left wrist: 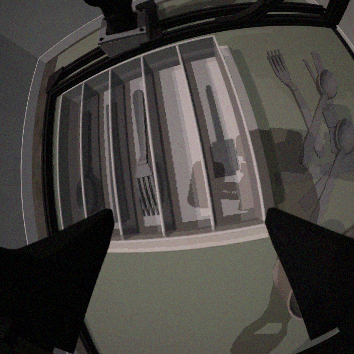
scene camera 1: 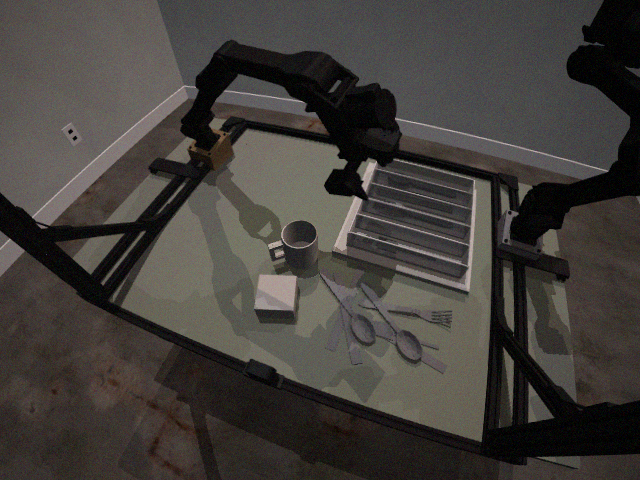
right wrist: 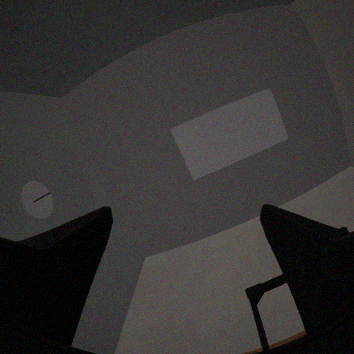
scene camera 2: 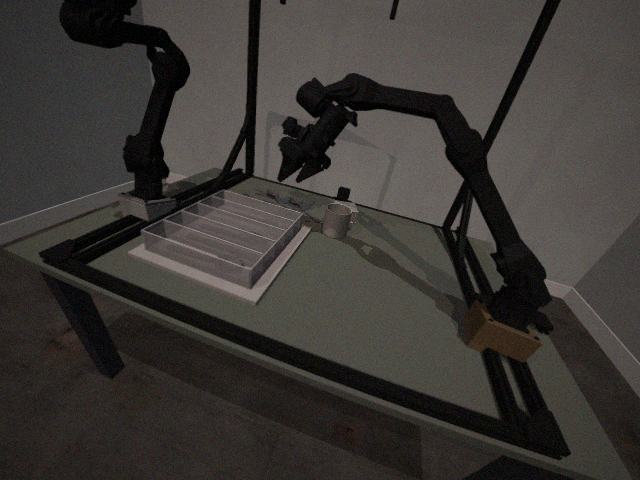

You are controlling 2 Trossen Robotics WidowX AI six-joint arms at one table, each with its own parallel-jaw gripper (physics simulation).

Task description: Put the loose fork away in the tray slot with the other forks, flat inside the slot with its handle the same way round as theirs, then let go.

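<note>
The loose fork point(scene camera 1: 421, 313) point(left wrist: 286, 77) lies on the table among loose cutlery, its tines toward the top in the left wrist view. The tray point(scene camera 1: 341, 242) point(scene camera 2: 196, 276) point(left wrist: 175, 242) has long parallel slots. One slot holds forks point(left wrist: 142, 160), handles toward the top and tines toward the bottom in the left wrist view, opposite to the loose fork. My left gripper point(scene camera 1: 356, 188) point(scene camera 2: 289, 180) point(left wrist: 192, 217) is open and empty, high above the tray's side. My right gripper point(right wrist: 187, 214) is open and empty, facing the room; it does not show in the scene views.
Two loose spoons point(scene camera 1: 362, 329) point(scene camera 1: 408, 345) cross flat knives near the loose fork. A mug point(scene camera 1: 302, 253) point(scene camera 2: 336, 222) stands beside the tray, with a white block point(scene camera 1: 276, 297) near it. A spatula-like utensil point(left wrist: 217, 132) lies in the tray's rightmost slot in the left wrist view.
</note>
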